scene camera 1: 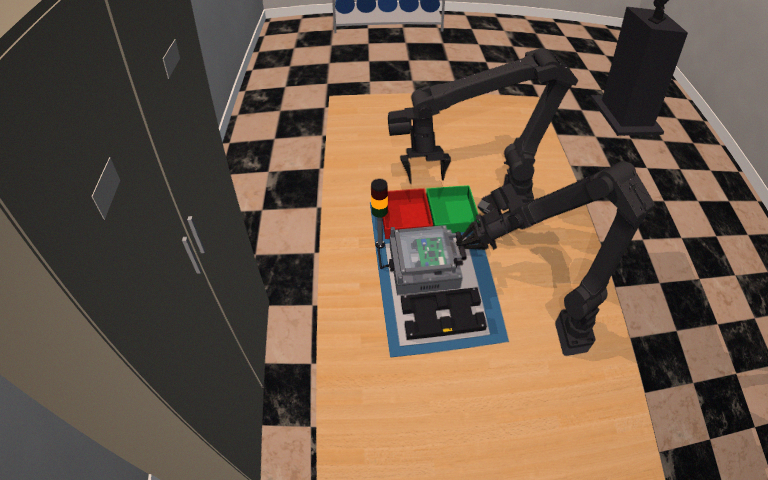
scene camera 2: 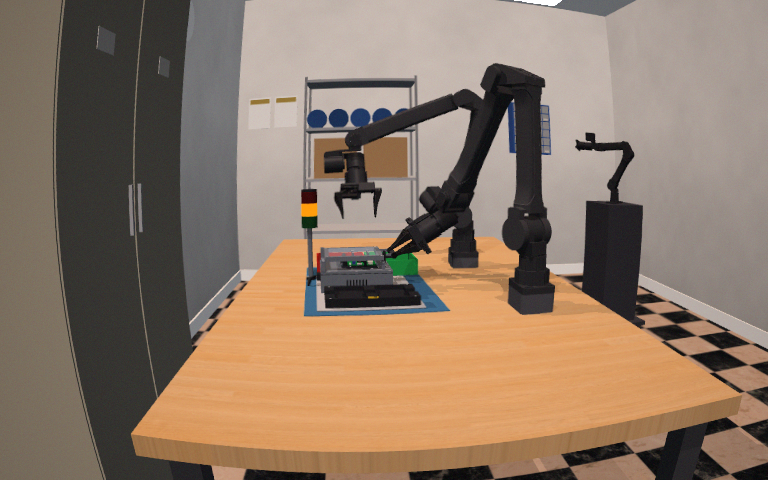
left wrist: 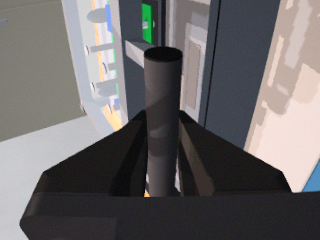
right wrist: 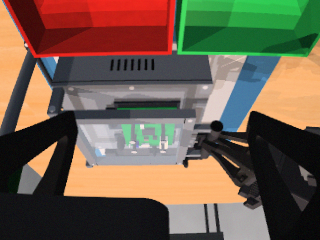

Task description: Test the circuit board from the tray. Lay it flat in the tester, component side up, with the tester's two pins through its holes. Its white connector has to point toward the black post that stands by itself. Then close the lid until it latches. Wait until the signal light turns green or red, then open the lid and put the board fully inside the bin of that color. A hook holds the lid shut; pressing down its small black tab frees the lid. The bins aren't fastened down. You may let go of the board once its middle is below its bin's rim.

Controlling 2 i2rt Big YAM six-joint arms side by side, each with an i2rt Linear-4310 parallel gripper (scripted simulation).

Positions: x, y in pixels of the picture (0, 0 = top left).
Labels:
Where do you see a red bin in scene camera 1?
407, 209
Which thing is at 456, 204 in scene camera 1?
A green bin.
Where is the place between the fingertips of my right gripper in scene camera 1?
426, 181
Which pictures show my left gripper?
Scene camera 1, scene camera 2, the left wrist view and the right wrist view: all of them.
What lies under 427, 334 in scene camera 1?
A grey tester.

